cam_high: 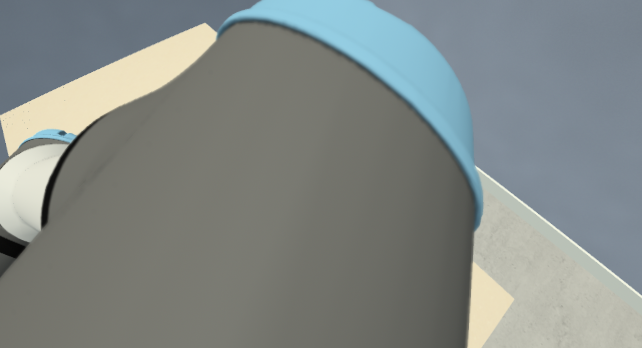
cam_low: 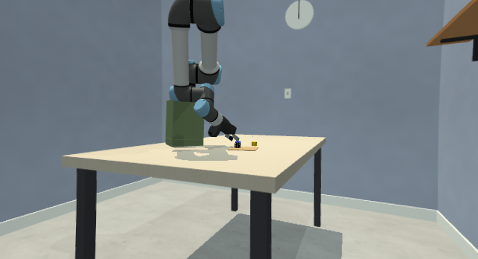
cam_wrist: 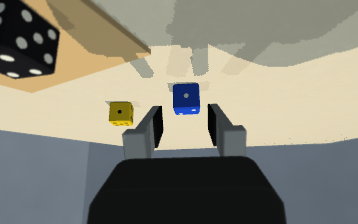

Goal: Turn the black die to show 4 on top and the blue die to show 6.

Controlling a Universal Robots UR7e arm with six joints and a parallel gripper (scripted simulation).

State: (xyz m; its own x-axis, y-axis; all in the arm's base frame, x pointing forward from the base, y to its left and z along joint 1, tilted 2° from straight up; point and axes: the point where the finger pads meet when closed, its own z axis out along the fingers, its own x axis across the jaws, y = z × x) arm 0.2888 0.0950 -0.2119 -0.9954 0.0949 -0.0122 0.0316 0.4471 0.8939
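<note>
Now: the blue die 4 cm to the left of my hand and 3 cm below it. Also, from my hand: tan mat: 11 cm ahead, 7 cm to the right, 4 cm below; then yellow die: 9 cm ahead, 8 cm to the left, 3 cm below; then black die: 7 cm to the right, 7 cm ahead, 3 cm below.
</note>
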